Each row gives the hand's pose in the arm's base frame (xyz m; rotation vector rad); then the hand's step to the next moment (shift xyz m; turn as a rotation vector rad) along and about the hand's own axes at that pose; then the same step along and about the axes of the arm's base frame.
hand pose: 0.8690 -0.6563 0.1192 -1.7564 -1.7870 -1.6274
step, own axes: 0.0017 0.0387 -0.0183 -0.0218 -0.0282 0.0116
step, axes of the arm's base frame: 0.0198 -0.0232 0.0301 -0.0092 0.0029 -0.0362
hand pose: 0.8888 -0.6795 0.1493 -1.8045 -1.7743 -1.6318
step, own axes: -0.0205 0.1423 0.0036 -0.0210 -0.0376 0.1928
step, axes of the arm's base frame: 0.1178 -0.0531 0.0631 0.0866 0.1356 -0.1146
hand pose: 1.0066 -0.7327 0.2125 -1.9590 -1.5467 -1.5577
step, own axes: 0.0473 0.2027 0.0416 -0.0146 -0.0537 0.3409
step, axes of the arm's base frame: 0.1816 -0.0315 0.1052 0.1611 0.2475 -0.1792
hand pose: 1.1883 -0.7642 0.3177 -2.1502 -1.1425 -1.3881
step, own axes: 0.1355 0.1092 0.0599 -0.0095 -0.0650 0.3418
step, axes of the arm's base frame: 0.1476 0.0311 0.1054 0.1539 0.2574 -0.1767
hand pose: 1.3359 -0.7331 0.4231 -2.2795 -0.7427 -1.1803
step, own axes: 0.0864 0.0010 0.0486 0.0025 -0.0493 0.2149
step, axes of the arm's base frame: 0.0711 0.0508 0.0469 0.0954 0.1702 -0.1027
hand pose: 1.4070 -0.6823 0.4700 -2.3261 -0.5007 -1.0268
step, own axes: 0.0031 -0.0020 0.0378 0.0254 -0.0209 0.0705
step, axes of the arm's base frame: 0.0220 0.0250 -0.0182 0.0445 0.0623 -0.0135
